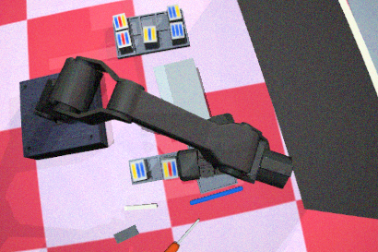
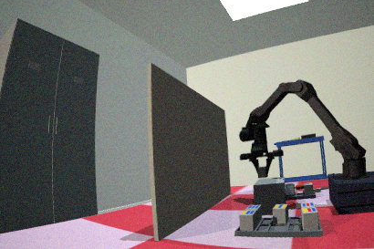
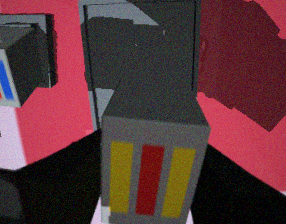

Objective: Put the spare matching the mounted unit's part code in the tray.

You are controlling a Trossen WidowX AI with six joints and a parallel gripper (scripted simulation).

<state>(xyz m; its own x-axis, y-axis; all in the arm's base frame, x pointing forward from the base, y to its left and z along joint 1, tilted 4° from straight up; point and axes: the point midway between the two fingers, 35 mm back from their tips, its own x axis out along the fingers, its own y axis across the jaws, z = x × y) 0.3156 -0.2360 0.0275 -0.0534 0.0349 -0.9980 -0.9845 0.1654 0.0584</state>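
The grey tray lies 100 mm below my gripper tip, 10 mm to the left of it and 10 mm behind it. The rest, counted from my gripper tip: tall black panel: 210 mm ahead, 170 mm to the left, 120 mm above; then plain grey box: 190 mm to the left, 50 mm below, 30 mm behind; then holder: 150 mm behind, 100 mm below, 40 mm to the left.
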